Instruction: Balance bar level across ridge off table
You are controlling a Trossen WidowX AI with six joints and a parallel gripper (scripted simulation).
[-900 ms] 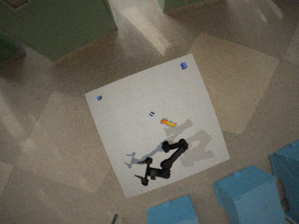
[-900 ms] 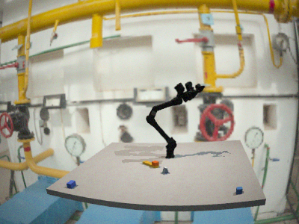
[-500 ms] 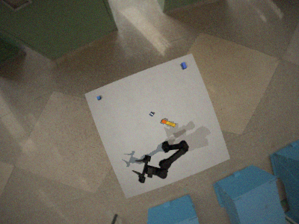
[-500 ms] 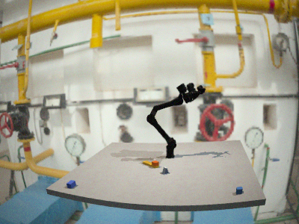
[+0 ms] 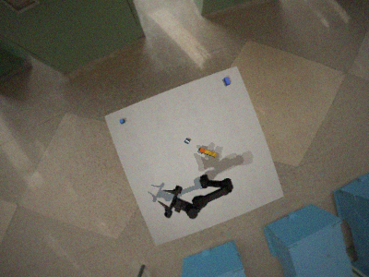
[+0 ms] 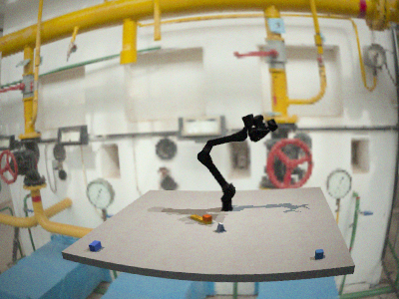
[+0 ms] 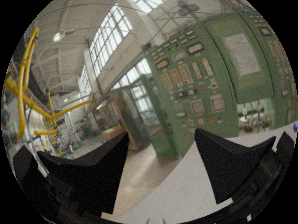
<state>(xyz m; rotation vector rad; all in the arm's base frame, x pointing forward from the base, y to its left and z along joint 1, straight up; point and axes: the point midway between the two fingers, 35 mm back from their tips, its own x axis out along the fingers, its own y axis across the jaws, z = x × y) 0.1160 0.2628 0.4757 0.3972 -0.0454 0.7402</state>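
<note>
Right now my gripper tip is 460 mm above the yellow bar, 370 mm to the left of it and 90 mm short of it. Round my gripper tip: blue-grey ridge 440 mm below, 260 mm to the right, 230 mm ahead.
</note>
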